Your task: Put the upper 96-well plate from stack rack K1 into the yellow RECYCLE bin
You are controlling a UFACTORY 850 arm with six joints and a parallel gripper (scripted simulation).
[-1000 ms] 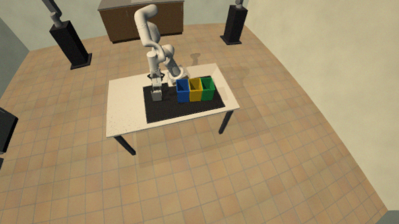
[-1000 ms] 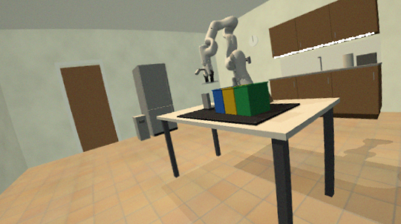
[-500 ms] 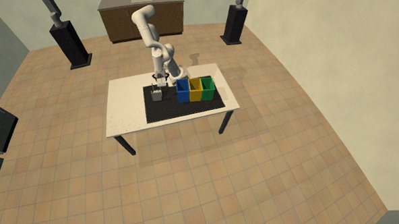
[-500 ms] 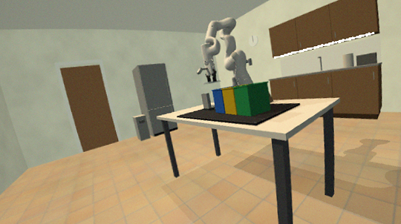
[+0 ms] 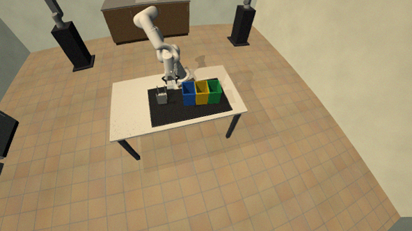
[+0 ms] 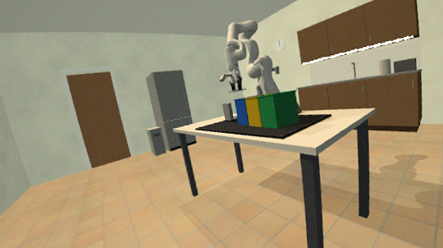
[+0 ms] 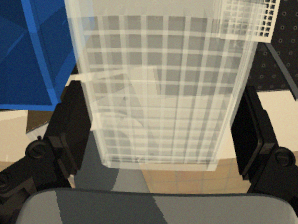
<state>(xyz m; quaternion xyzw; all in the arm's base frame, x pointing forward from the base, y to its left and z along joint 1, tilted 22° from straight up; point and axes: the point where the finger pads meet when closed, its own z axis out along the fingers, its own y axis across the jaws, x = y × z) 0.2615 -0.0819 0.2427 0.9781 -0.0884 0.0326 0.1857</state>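
Right now my hand is 7 cm short of the yellow bin, 29 cm to the right of it and 16 cm above it. From my hand the other things lie so: green bin 9 cm ahead, 41 cm to the left, 16 cm below; 96-well plate 1 cm below; blue bin 5 cm ahead, 16 cm to the left, 16 cm below.
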